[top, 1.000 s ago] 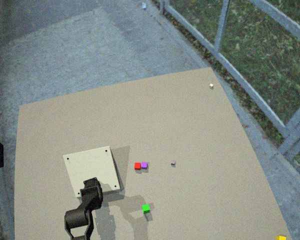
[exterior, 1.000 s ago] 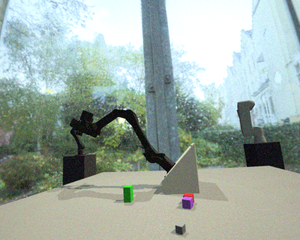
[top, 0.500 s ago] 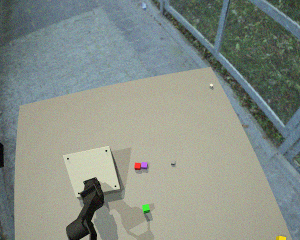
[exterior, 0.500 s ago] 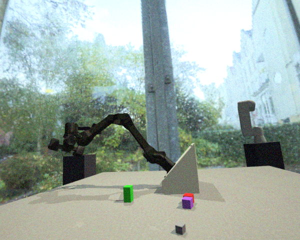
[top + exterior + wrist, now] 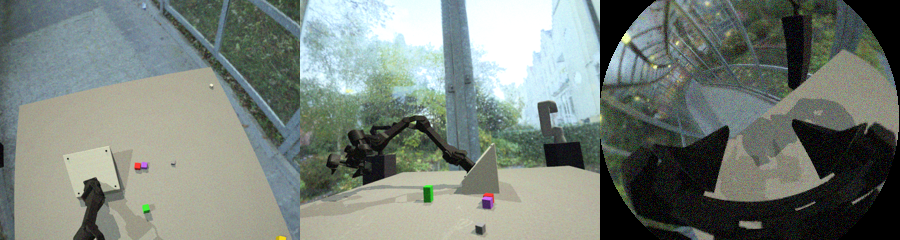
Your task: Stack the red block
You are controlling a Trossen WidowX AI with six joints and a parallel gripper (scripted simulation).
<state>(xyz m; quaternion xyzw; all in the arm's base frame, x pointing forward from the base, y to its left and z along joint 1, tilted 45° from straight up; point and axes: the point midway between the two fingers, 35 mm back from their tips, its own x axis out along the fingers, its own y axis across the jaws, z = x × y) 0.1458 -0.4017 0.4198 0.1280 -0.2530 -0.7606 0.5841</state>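
The red block lies 66 cm to the left of my gripper tip, 9 cm ahead of it and 8 cm below it. Also, from my gripper tip: yellow block (59 cm ahead, 7 cm below, 5 cm to the left); small grey cube (62 cm to the left, 27 cm ahead, 8 cm below); purple block (65 cm to the left, 13 cm ahead, 8 cm below).
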